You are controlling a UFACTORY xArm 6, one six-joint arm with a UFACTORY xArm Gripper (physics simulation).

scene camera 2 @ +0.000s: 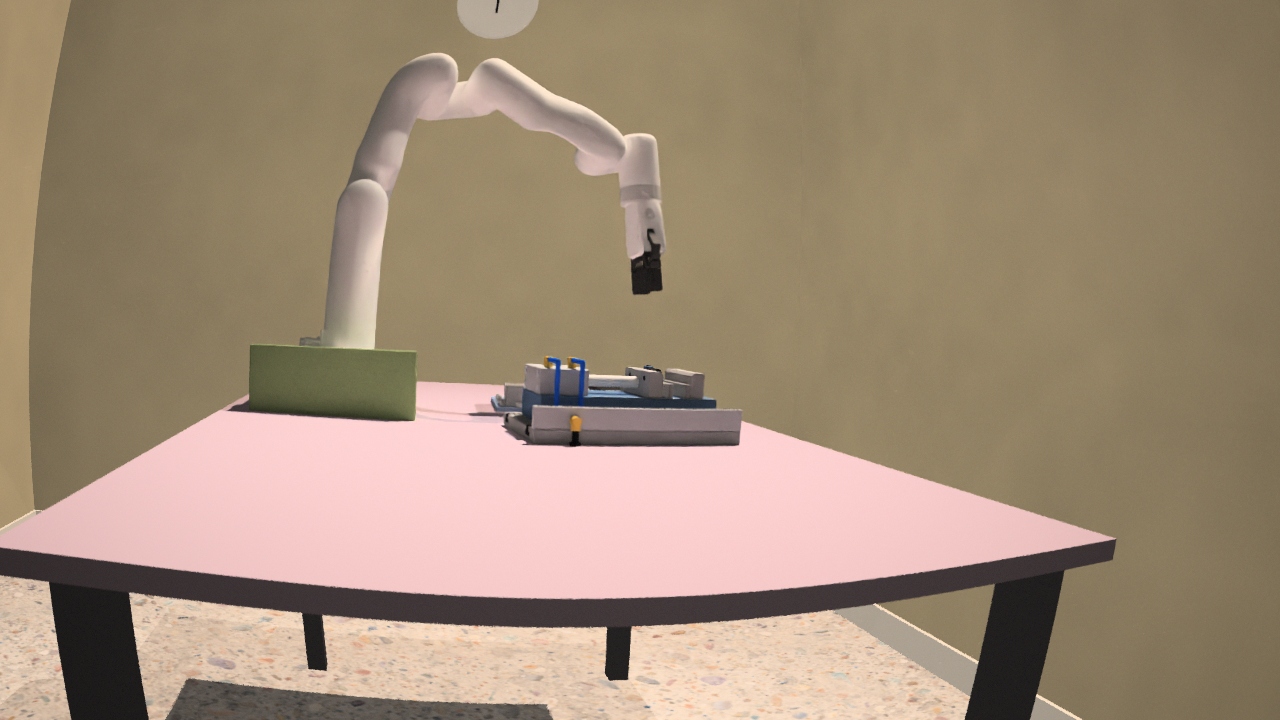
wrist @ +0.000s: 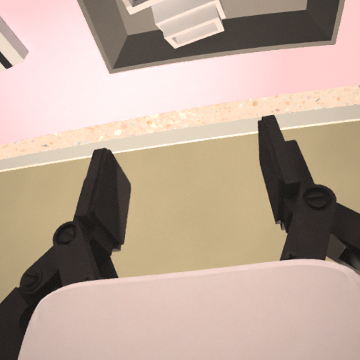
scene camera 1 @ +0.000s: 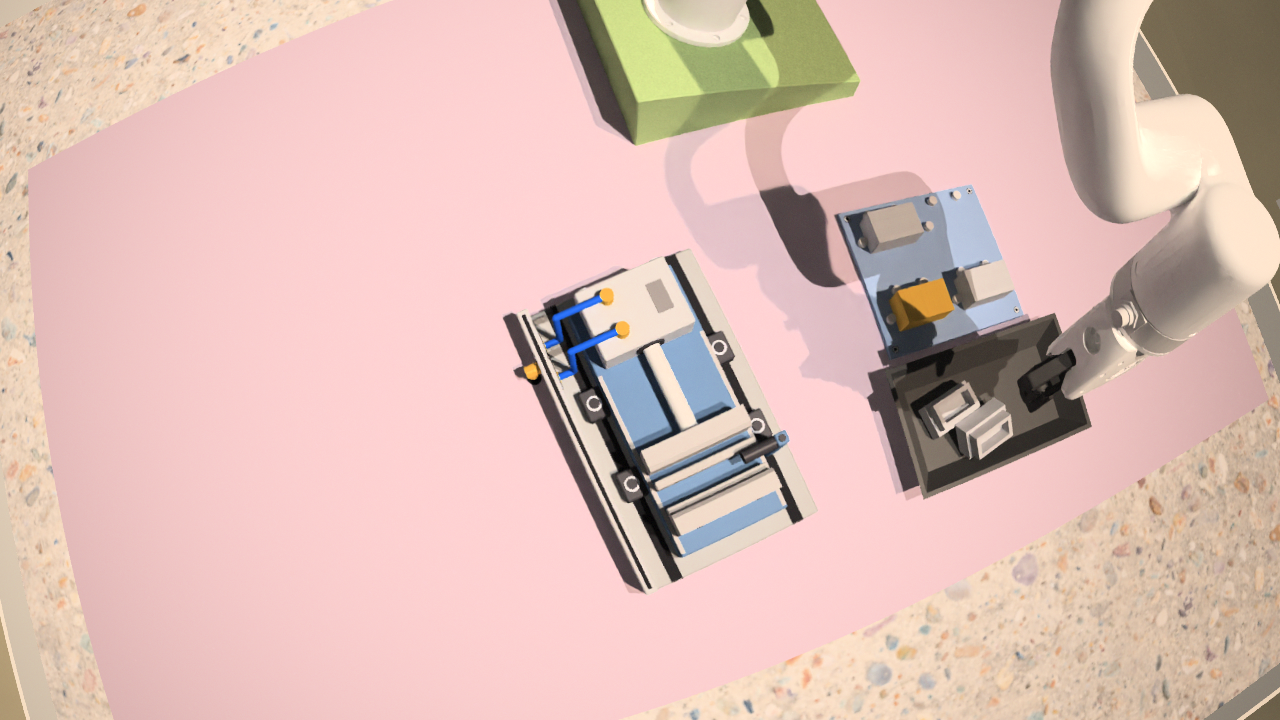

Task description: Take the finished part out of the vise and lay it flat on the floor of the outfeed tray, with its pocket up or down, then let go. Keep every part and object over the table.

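Frame: origin at the arm's base, x ahead, y left, z up, level; metres.
Seen in the pictures: gripper, fingertip midpoint: (scene camera 2: 647,292) (scene camera 1: 1054,382); arm's base, origin of the base link: (scene camera 2: 347,360) (scene camera 1: 695,7).
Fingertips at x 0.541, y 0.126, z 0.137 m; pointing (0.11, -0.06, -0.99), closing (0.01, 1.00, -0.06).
Pixels of each thing's middle, then the offset from my fingertips to it. "spot": a spot on its surface instead. Level surfaces: height alone.
- vise, body centre: (scene camera 1: 671,412) (scene camera 2: 619,401) 0.122 m back, 0.313 m right, 0.167 m down
- dark outfeed tray, surface spot: (scene camera 1: 1029,444) spot: 0.051 m ahead, 0.049 m left, 0.182 m down
- right part, body centre: (scene camera 1: 986,430) 0.015 m ahead, 0.001 m right, 0.179 m down
- left part, body centre: (scene camera 1: 951,408) 0.023 m back, 0.030 m right, 0.187 m down
- blue board, surface spot: (scene camera 1: 926,259) spot: 0.189 m back, 0.023 m left, 0.208 m down
- orange block, body centre: (scene camera 1: 921,304) 0.140 m back, 0.015 m right, 0.191 m down
- dark handle, surface spot: (scene camera 1: 759,449) spot: 0.057 m back, 0.257 m right, 0.120 m down
- pink table, its level: 0.216 m down
The vise (scene camera 1: 693,439) (scene camera 2: 644,382) shows no part between its jaws. Two pale grey parts with pockets lie close together in the dark outfeed tray (scene camera 1: 1029,444) (wrist: 270,30). The right part (scene camera 1: 985,431) (wrist: 192,26) looks tilted, its pocket opening facing the tray's front wall. The left part (scene camera 1: 948,409) (wrist: 139,4) is beside it, its pocket also showing; it is cut off in the wrist view. I cannot tell how they rest on each other. My gripper (scene camera 1: 1035,385) (scene camera 2: 646,289) (wrist: 186,153) is open and empty, high above the tray's right side, apart from both parts.
A blue board (scene camera 1: 926,259) behind the tray holds an orange block (scene camera 1: 921,304) and two grey blocks. The vise base has blue hoses (scene camera 1: 586,342) and a dark handle (scene camera 1: 759,449). The green arm base (scene camera 1: 742,98) (scene camera 2: 332,383) stands at the back. The pink table (scene camera 1: 313,402) (scene camera 2: 554,510) has its edge beyond the tray.
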